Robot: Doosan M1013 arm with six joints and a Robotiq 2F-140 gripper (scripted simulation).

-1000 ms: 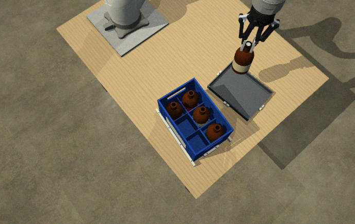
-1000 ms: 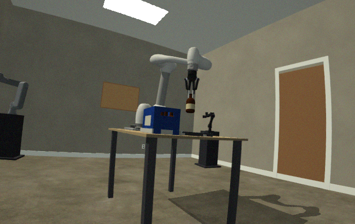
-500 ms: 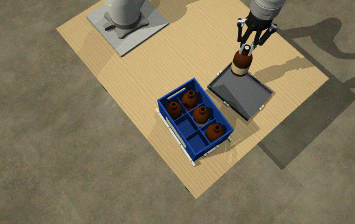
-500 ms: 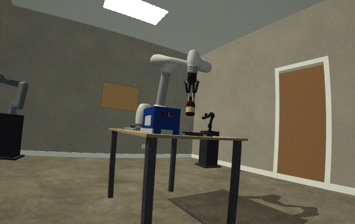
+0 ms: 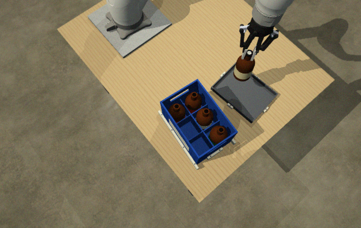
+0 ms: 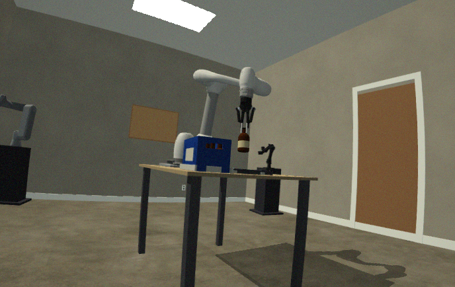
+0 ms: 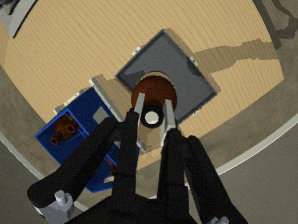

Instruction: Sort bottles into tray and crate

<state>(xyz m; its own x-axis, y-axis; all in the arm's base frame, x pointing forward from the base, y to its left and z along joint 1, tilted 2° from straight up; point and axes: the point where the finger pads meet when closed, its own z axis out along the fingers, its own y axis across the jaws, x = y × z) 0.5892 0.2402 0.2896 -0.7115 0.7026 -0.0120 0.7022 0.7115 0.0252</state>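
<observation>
My hand is 8 cm above the capped bottle and 1 cm short of it. Round my hand: blue crate: 28 cm to the right, 21 cm below, 8 cm ahead; then dark grey tray: 28 cm below, 5 cm ahead, 1 cm to the left; then uncapped bottle: 24 cm to the right, 20 cm below, 7 cm ahead.
</observation>
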